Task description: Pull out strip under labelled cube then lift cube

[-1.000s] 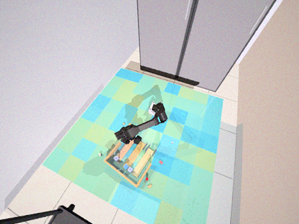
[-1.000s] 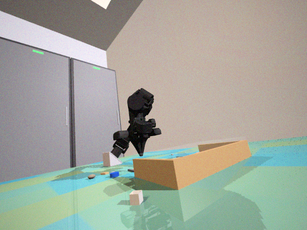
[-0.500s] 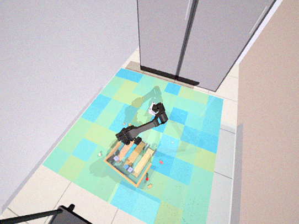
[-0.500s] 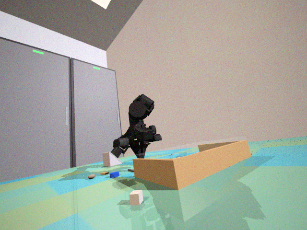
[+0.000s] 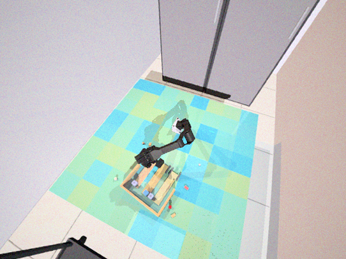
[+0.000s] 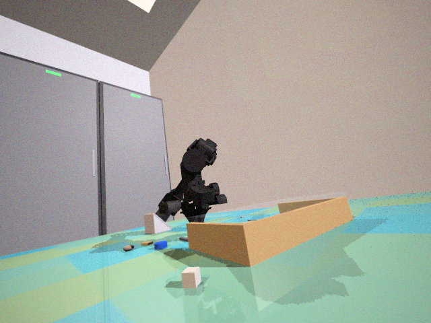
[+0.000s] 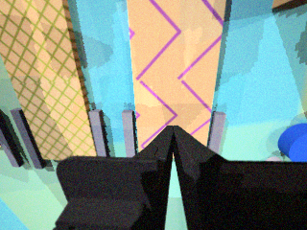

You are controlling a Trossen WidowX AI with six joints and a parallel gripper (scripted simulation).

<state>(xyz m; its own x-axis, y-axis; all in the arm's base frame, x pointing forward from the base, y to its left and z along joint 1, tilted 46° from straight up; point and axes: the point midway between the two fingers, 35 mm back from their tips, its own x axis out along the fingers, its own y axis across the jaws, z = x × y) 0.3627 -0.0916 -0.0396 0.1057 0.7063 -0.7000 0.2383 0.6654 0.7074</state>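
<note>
Now: the blue disc 100 mm to the right of my gripper tip and 30 mm behind it.
</note>
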